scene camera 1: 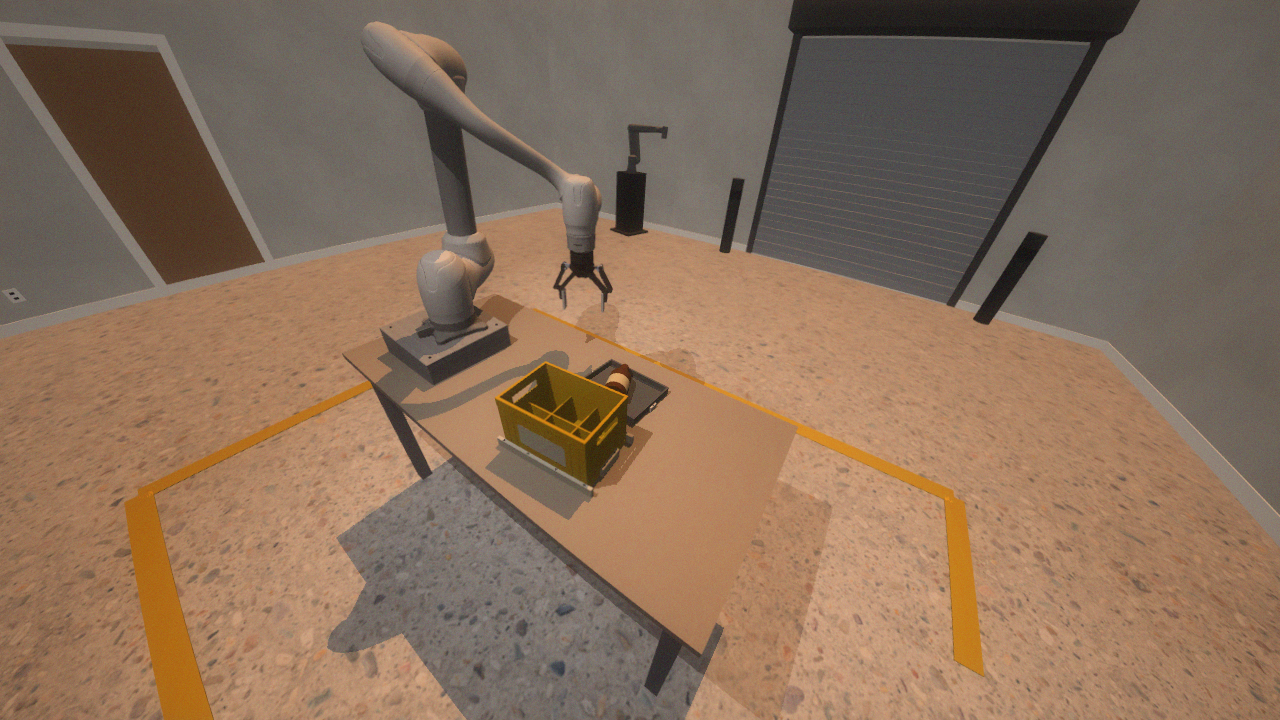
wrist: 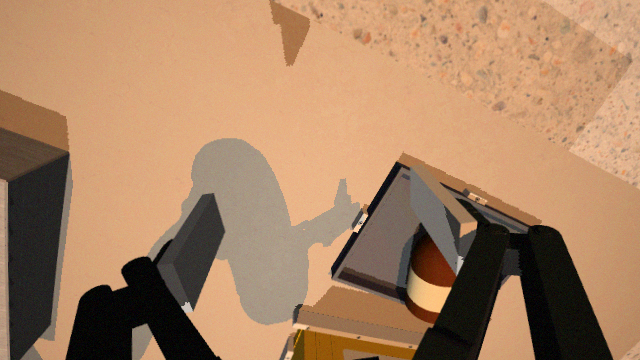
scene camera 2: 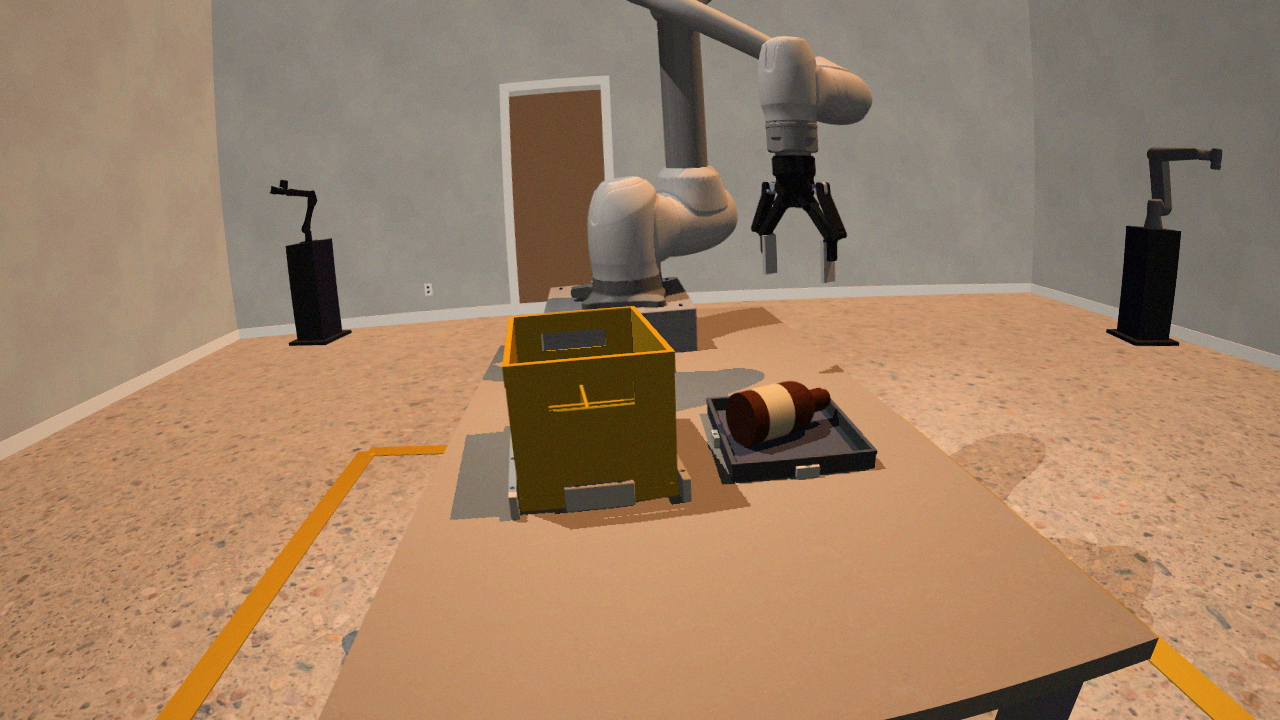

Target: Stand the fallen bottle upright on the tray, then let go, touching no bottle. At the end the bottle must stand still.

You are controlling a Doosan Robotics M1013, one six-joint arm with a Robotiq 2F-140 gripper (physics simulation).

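Where they show: gripper, fingertip midpoint: (scene camera 1: 583,309) (wrist: 314,199) (scene camera 2: 798,277); arm's base, link origin: (scene camera 1: 455,325) (scene camera 2: 628,298).
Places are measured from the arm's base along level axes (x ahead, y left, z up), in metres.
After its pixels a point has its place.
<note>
The brown bottle (scene camera 1: 618,380) @(x 0.612, y 0.275, z -0.019 m) (scene camera 2: 776,413) @(x 0.633, y 0.294, z -0.043 m) with a cream label lies on its side in the dark tray (scene camera 1: 646,399) @(x 0.678, y 0.342, z -0.092 m) (scene camera 2: 845,462) @(x 0.705, y 0.381, z -0.085 m) (wrist: 375,240) @(x 0.505, y 0.273, z -0.092 m). In scene camera 2 its neck points to the back right and its base is at the tray side facing the crate. In the wrist view the bottle (wrist: 425,295) @(x 0.578, y 0.269, z -0.028 m) is partly hidden behind the right finger, and its neck does not show. My gripper (scene camera 1: 583,306) @(x 0.332, y 0.351, z 0.093 m) (scene camera 2: 799,268) @(x 0.332, y 0.351, z 0.093 m) (wrist: 314,199) @(x 0.332, y 0.351, z 0.093 m) is open and empty. It hangs high above the table, fingers pointing down, on the robot-base side of the tray, apart from the bottle.
A yellow crate (scene camera 1: 608,447) @(x 0.791, y 0.087, z -0.030 m) (scene camera 2: 590,447) @(x 0.794, y 0.079, z -0.024 m) (wrist: 320,345) @(x 0.529, y 0.098, z -0.046 m) with dividers stands beside the tray, held by grey brackets. The arm's base block (scene camera 1: 447,353) @(x 0.147, y -0.082, z -0.012 m) (scene camera 2: 669,329) @(x 0.116, y 0.101, z -0.047 m) (wrist: 37,225) @(x 0.121, y 0.074, z -0.052 m) stands at one table end. The table edge runs along the tray's other side.
</note>
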